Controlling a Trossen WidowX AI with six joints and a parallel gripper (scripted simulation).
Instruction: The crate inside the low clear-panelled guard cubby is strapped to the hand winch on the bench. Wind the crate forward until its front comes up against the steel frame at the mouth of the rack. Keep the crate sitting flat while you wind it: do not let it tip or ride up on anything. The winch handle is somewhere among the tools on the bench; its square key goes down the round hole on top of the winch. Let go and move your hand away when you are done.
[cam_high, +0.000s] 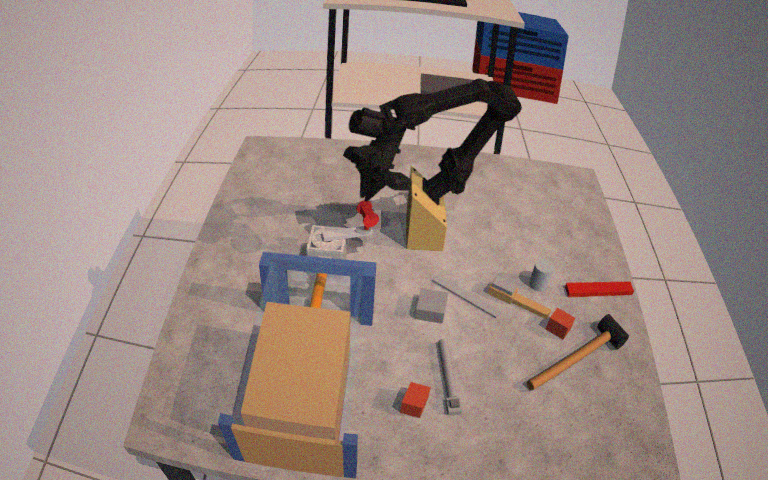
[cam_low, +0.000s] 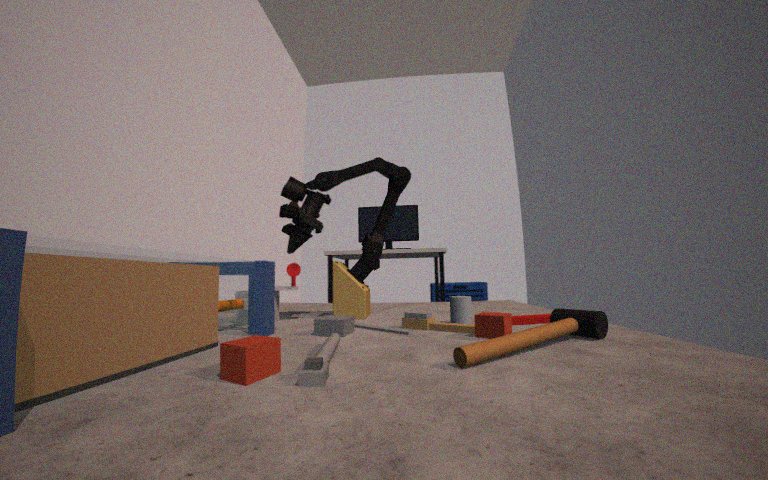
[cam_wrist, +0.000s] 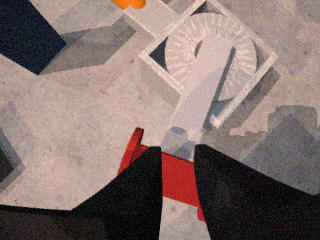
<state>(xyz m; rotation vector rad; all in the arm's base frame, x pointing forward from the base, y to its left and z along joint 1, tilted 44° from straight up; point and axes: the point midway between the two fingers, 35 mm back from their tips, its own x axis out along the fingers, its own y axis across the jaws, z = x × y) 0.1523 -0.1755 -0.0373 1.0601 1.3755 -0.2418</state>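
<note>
My gripper tip is now 1 cm past the red knob, 1 cm to the right of it and 6 cm above it. From my gripper tip the other things lie so: grey winch: 1 cm ahead, 9 cm to the right, 17 cm below; then grey crank arm: 3 cm to the right, 9 cm below; then blue frame: 19 cm ahead, 8 cm to the right, 9 cm below.
</note>
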